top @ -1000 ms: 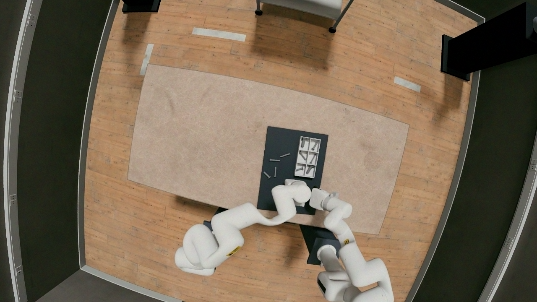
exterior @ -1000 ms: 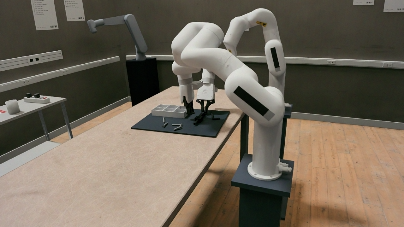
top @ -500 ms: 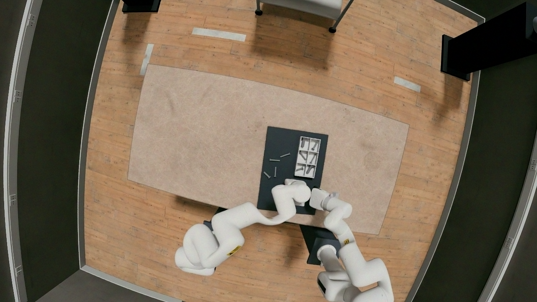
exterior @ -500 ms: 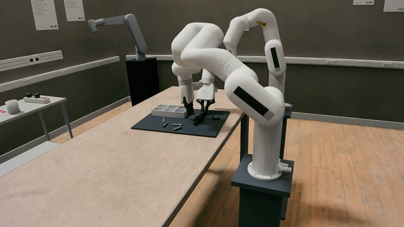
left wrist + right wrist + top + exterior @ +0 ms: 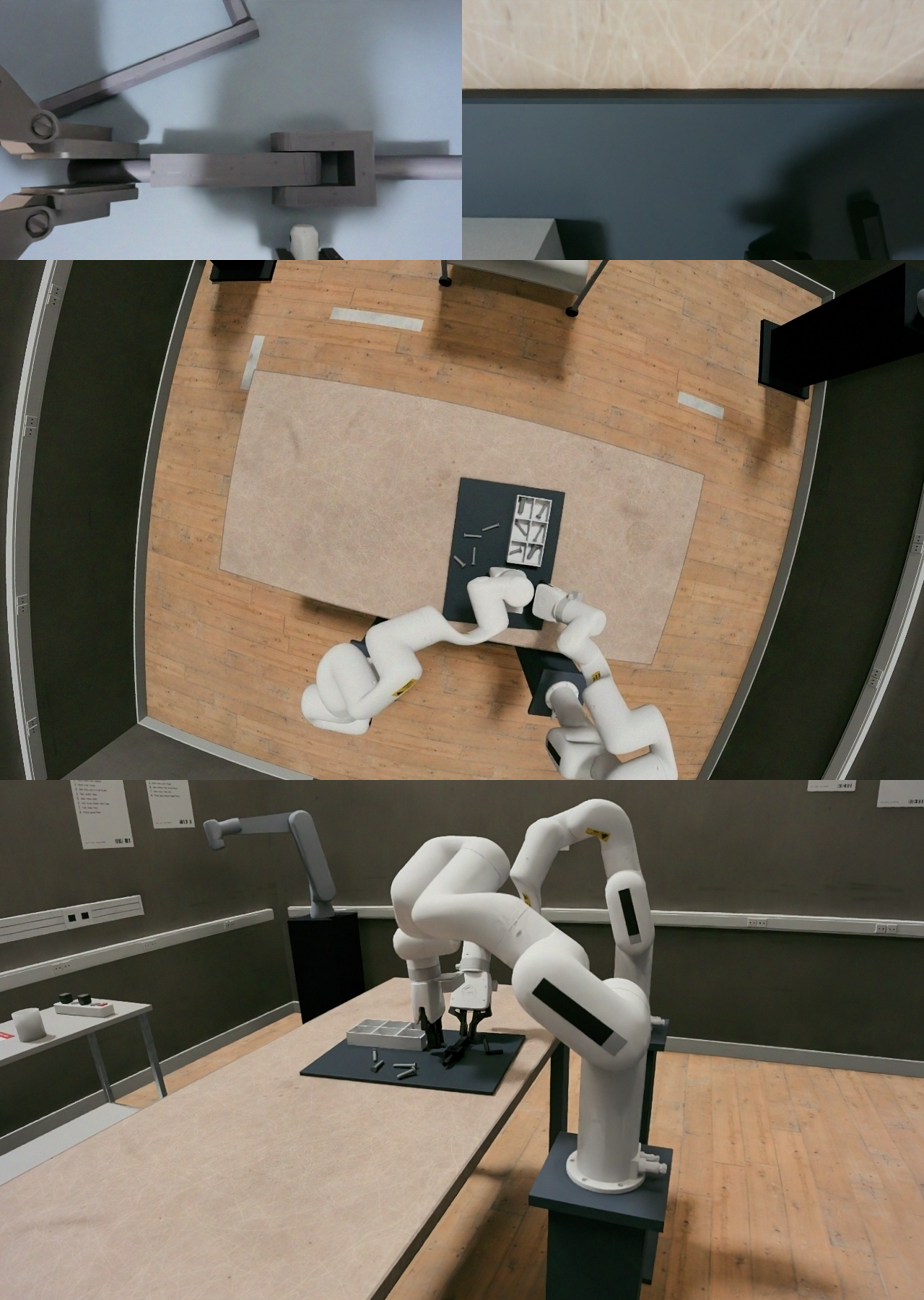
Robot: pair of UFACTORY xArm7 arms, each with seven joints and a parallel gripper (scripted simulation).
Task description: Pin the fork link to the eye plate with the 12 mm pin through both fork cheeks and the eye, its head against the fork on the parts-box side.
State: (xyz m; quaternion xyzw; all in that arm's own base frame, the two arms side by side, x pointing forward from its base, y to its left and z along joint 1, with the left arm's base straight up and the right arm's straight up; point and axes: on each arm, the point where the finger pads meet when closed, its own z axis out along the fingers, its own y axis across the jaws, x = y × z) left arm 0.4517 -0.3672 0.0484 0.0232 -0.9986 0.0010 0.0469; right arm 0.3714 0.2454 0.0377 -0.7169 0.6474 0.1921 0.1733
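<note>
Right now my left hand is 5 cm short of the dark mat and 4 cm above it. Also, from my left hand: black l-shaped piece: 12 cm behind, 5 cm to the right, 3 cm below; then black eye plate: 5 cm behind, 4 cm to the right, 3 cm below; then thicker pin: 1 cm below.
The black eye plate lies 6 cm to the left of my right hand and 2 cm below it. Also, from my right hand: black l-shaped piece: 7 cm behind, 4 cm to the left, 2 cm below; thicker pin: 10 cm to the left, 5 cm ahead; dark mat: 10 cm to the left, 10 cm ahead, 3 cm below.
</note>
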